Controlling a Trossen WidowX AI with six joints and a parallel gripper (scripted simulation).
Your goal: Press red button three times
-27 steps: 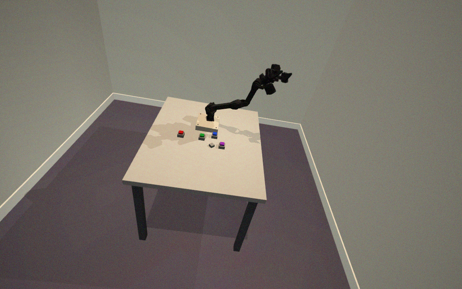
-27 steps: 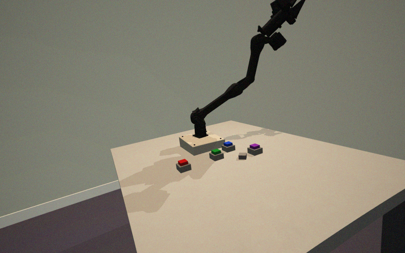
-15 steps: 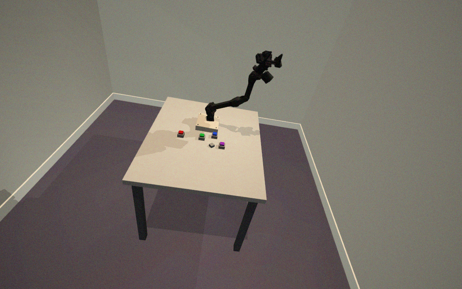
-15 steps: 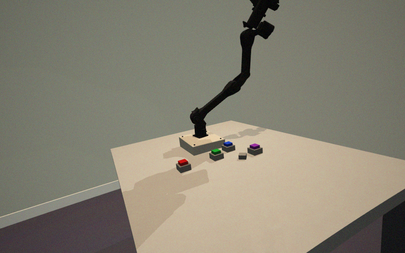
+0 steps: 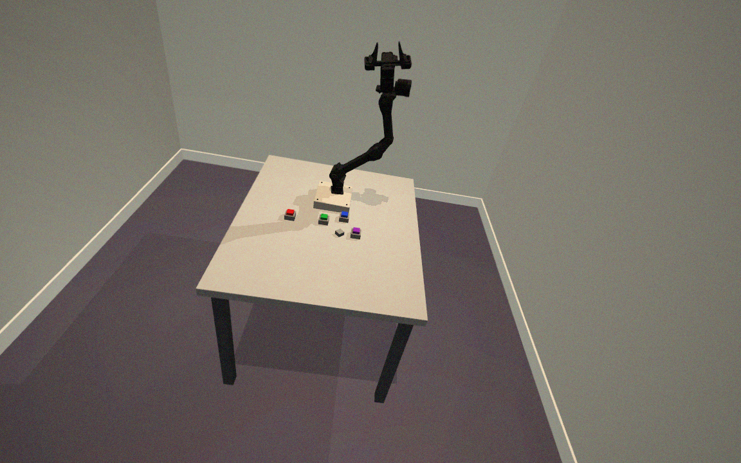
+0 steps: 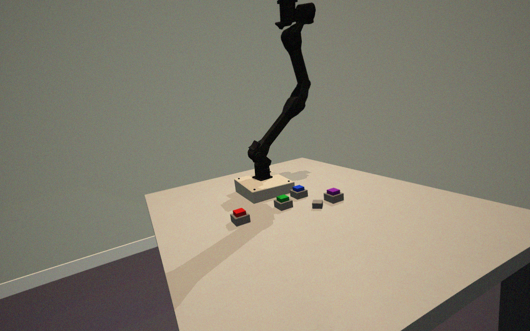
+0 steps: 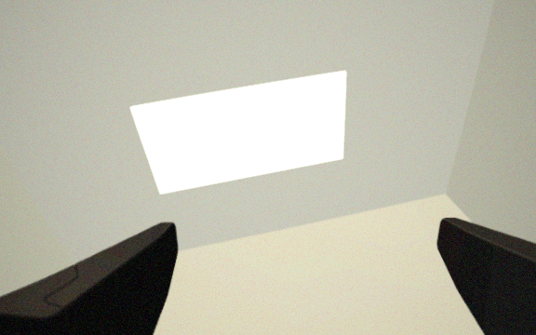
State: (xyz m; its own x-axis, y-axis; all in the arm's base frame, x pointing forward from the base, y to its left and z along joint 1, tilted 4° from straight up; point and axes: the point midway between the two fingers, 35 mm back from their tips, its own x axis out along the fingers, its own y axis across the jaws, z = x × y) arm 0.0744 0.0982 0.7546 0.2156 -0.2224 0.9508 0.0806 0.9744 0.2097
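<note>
My gripper tip is now 800 mm above the red button, 340 mm to the left of it and 50 mm short of it. From my gripper tip the other things lie so: blue button 800 mm below, 80 mm to the right, 50 mm ahead; purple button 800 mm below, 170 mm ahead, 30 mm to the right; green button 800 mm below, 180 mm to the right, 80 mm ahead.
</note>
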